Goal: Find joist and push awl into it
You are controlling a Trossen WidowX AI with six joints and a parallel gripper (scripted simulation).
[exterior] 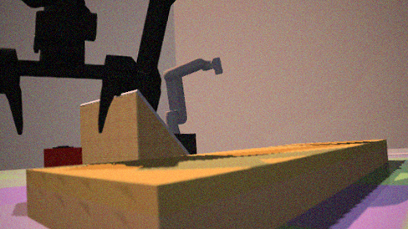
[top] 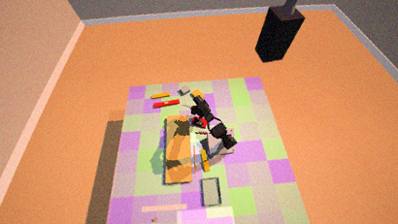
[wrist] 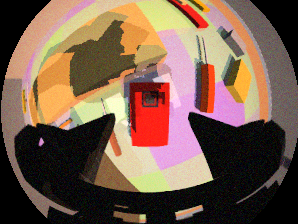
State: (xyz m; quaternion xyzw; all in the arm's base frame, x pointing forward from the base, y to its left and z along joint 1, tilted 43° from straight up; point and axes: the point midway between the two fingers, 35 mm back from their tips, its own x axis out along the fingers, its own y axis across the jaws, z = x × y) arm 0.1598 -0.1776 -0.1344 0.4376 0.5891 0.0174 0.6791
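My gripper tip is now 30 mm above the red stud finder. From my gripper tip the other things lie so: grey tray (530 mm to the left, 60 mm below, 30 mm ahead); red level (240 mm to the right, 240 mm ahead, 60 mm below); awl (90 mm to the left, 70 mm below, 20 mm ahead).
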